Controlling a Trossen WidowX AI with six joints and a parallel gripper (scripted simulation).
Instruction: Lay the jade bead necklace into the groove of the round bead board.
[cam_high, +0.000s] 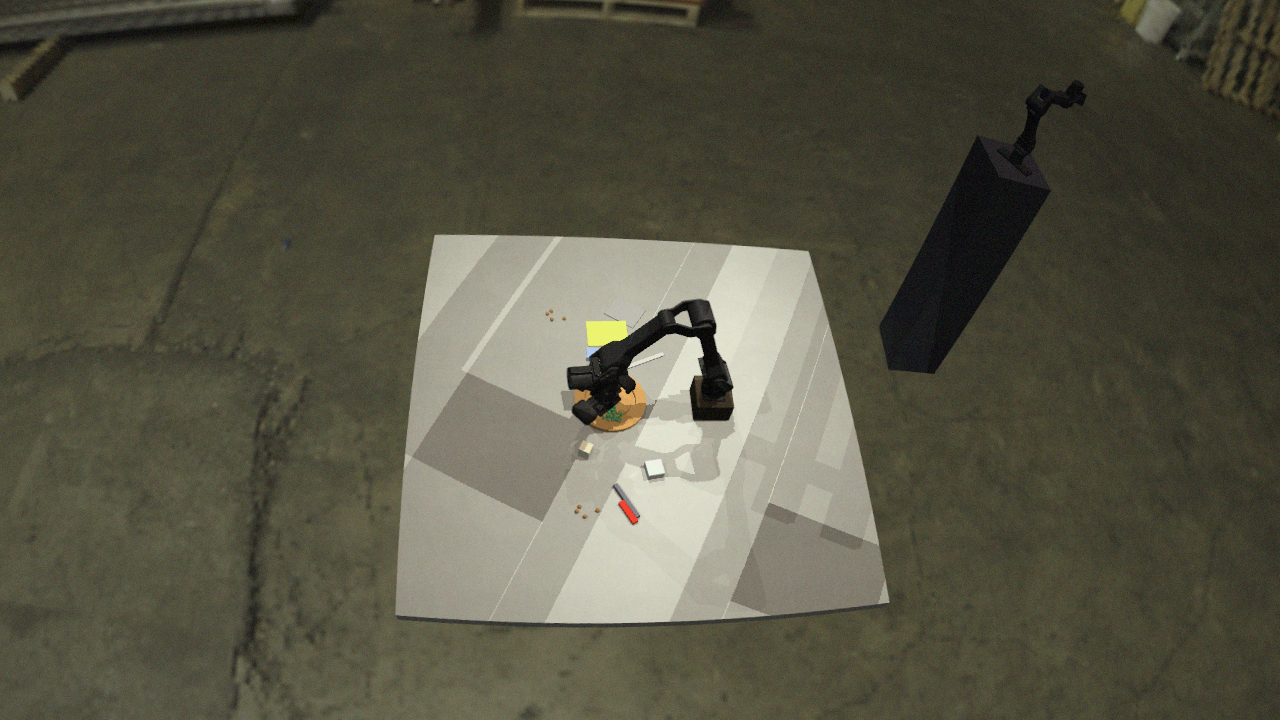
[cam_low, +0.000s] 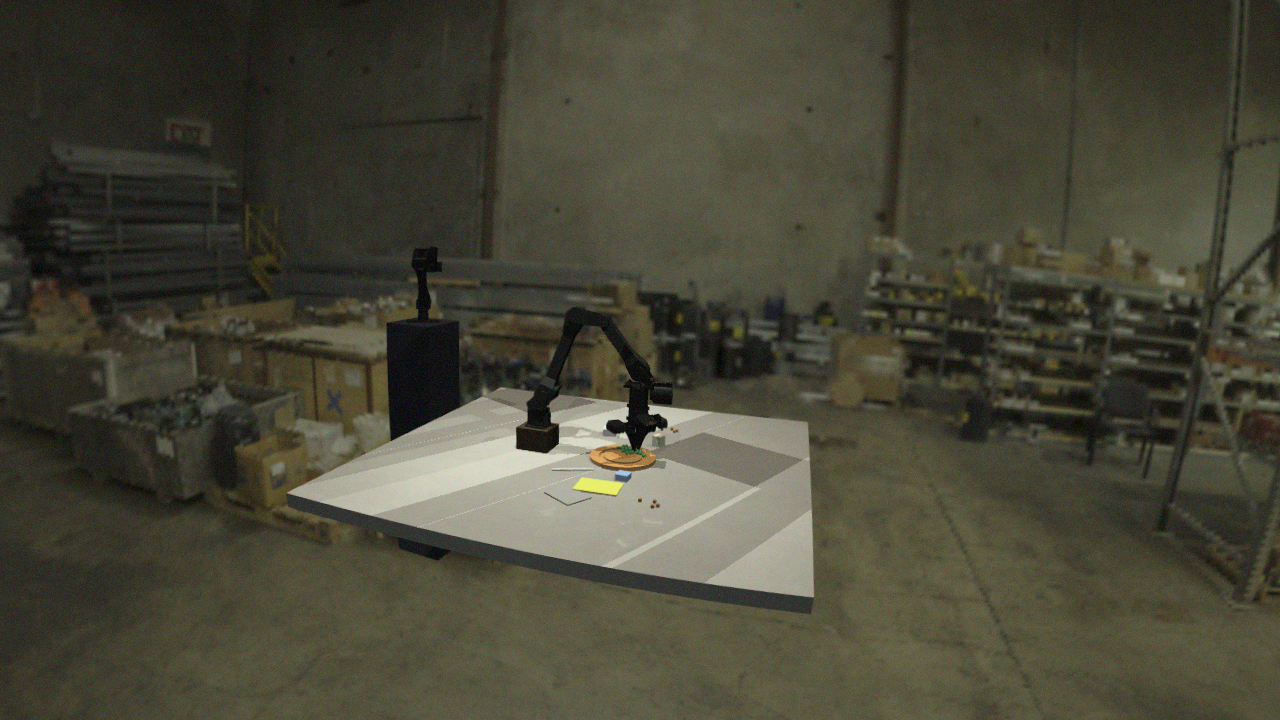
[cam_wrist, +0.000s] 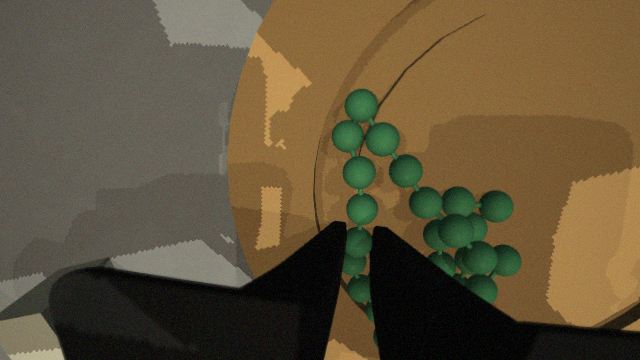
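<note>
Right now my gripper tip is 40 mm short of the cream cube and 120 mm to the right of it. The rest, counted from my gripper tip: red-handled tool (80 mm behind, 270 mm to the left, 10 mm below); white strip (120 mm behind, 200 mm to the right, 10 mm below); blue block (30 mm ahead, 200 mm to the right, 10 mm below).
</note>
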